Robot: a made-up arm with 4 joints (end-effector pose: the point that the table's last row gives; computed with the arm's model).
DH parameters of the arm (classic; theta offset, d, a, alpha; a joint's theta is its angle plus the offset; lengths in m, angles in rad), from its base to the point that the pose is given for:
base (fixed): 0 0.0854 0 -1.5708
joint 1: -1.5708 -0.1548 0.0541 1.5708
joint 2: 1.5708 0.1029 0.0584 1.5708
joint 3: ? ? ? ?
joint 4: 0 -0.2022 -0.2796 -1.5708
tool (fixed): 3.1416 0.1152 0 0
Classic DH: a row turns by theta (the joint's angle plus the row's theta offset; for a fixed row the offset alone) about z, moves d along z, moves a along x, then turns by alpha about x.
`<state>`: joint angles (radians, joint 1 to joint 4).
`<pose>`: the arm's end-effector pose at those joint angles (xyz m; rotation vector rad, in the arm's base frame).
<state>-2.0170 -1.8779 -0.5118 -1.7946</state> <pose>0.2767 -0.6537 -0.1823 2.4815 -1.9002 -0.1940</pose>
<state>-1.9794 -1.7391 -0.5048 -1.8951</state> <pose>0.1978 -0.6581 -0.2444 -2.2777 1.9896 0.3963</pose>
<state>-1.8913 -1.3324 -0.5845 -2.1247</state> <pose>-0.0481 -0.5974 -0.3789 -1.6062 2.1670 0.8408</pose>
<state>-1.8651 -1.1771 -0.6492 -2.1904</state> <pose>-0.1396 -0.5449 -0.4120 -1.3393 2.2091 0.9757</pose>
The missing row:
joint 3: 1.5708 0.2854 0.008 1.5708
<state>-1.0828 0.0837 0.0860 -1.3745</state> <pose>-0.6423 -0.2544 0.2545 -0.0916 -2.4500 0.1266</pose>
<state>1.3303 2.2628 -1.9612 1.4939</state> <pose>-0.0502 -0.1535 0.4219 -1.0224 0.2484 -0.8501</pose>
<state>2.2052 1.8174 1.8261 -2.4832</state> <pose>0.0129 0.2436 -0.1332 1.6870 1.3942 0.0127</pose>
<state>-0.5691 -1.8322 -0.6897 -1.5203</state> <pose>-0.2008 -0.6986 -0.1863 1.3654 -0.8655 -1.2584</pose>
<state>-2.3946 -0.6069 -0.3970 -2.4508</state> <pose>0.0930 -0.3794 -0.4837 -0.6493 1.4914 0.4434</pose>
